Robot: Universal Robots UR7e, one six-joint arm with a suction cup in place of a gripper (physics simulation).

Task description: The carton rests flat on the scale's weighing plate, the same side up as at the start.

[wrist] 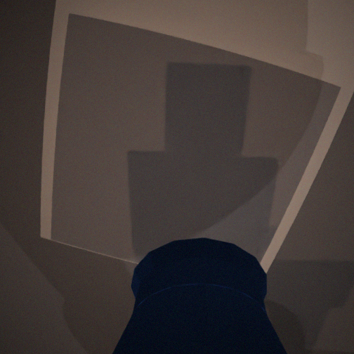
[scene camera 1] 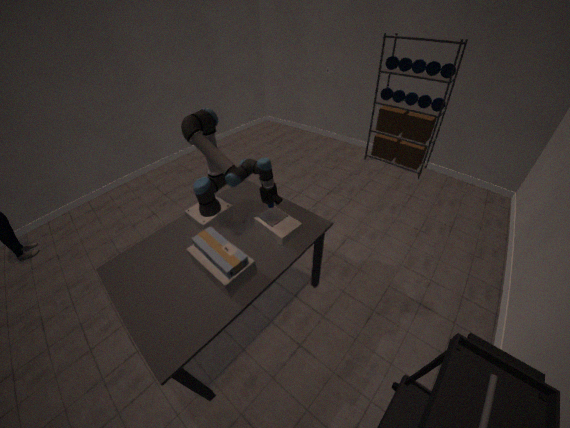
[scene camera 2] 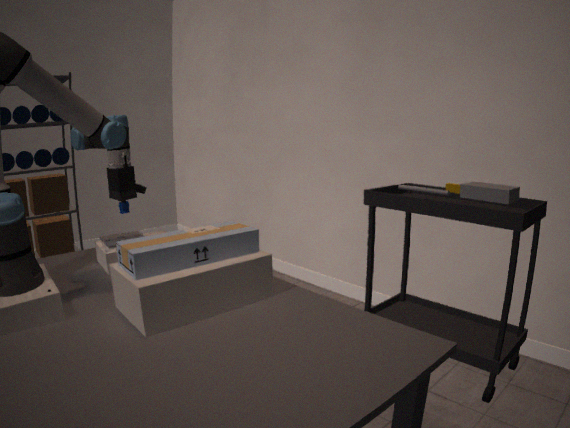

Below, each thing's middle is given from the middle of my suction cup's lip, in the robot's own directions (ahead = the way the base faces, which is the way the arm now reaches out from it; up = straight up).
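Carton (scene camera 2: pixel 149 256): 40 mm below my suction cup, 40 mm behind, 420 mm to the right. Scale (scene camera 1: pixel 281 227): 140 mm below my suction cup, 10 mm to the left, 40 mm ahead. Going by their middles, scale nearest to my suction cup of the things named here.
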